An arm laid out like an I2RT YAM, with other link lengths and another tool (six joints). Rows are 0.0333 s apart.
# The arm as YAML. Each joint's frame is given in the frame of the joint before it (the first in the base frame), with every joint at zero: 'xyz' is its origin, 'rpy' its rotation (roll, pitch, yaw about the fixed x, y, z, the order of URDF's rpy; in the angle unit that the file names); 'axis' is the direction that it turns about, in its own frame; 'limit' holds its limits. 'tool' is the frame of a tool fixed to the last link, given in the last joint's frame.
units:
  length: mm
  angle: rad
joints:
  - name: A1
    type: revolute
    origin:
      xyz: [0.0, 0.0, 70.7]
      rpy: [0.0, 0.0, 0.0]
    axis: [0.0, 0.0, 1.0]
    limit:
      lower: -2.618
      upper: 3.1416
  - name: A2
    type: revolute
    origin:
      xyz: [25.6, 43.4, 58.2]
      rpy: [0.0, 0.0, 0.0]
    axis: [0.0, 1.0, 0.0]
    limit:
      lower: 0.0
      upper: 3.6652
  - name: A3
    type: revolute
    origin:
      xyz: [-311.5, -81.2, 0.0]
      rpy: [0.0, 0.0, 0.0]
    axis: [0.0, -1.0, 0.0]
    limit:
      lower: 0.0
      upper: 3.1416
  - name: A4
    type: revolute
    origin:
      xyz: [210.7, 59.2, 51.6]
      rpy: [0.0, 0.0, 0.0]
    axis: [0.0, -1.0, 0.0]
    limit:
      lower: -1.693
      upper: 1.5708
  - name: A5
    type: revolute
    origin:
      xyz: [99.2, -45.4, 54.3]
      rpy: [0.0, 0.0, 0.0]
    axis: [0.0, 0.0, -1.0]
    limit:
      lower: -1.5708
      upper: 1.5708
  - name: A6
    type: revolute
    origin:
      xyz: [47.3, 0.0, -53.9]
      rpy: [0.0, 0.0, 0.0]
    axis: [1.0, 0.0, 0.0]
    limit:
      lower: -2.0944
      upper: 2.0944
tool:
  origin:
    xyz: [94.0, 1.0, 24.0]
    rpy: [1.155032, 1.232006, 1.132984]
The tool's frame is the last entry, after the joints.
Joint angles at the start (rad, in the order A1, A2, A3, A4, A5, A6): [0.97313 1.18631 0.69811 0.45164 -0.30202 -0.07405]
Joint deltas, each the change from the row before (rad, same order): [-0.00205 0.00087 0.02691 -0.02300 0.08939 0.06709]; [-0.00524 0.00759 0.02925 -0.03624 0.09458 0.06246]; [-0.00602 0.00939 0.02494 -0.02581 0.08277 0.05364]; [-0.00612 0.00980 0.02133 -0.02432 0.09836 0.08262]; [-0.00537 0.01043 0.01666 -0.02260 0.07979 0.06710]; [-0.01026 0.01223 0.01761 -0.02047 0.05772 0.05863]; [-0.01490 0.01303 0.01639 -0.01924 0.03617 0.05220]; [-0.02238 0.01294 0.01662 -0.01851 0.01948 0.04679]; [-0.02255 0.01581 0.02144 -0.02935 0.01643 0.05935]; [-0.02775 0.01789 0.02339 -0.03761 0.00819 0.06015]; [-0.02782 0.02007 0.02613 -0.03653 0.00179 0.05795]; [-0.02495 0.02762 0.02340 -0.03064 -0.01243 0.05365]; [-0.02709 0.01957 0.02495 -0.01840 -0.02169 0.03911]
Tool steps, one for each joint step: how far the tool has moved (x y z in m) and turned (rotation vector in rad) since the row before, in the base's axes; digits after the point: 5 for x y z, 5 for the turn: [0.01494 -0.00373 0.00631 0.02319 0.05891 -0.09362]; [0.01696 -0.00453 0.00191 0.01223 0.06165 -0.10223]; [0.01490 -0.00511 0.00180 0.01621 0.04844 -0.09150]; [0.01639 -0.00820 0.00027 0.03435 0.06891 -0.10956]; [0.01284 -0.00739 -0.00164 0.02729 0.05452 -0.09017]; [0.01139 -0.00671 -0.00133 0.02646 0.04510 -0.07318]; [0.01019 -0.00591 -0.00192 0.02422 0.04014 -0.05646]; [0.01035 -0.00644 -0.00170 0.02337 0.03575 -0.04740]; [0.01055 -0.00615 -0.00328 0.02784 0.04735 -0.04708]; [0.01124 -0.00690 -0.00523 0.02417 0.05246 -0.04577]; [0.01095 -0.00614 -0.00470 0.02563 0.04981 -0.04086]; [0.01038 -0.00254 -0.00764 0.02196 0.05239 -0.02498]; [0.00923 -0.00317 -0.00128 0.02771 0.03186 -0.01589]
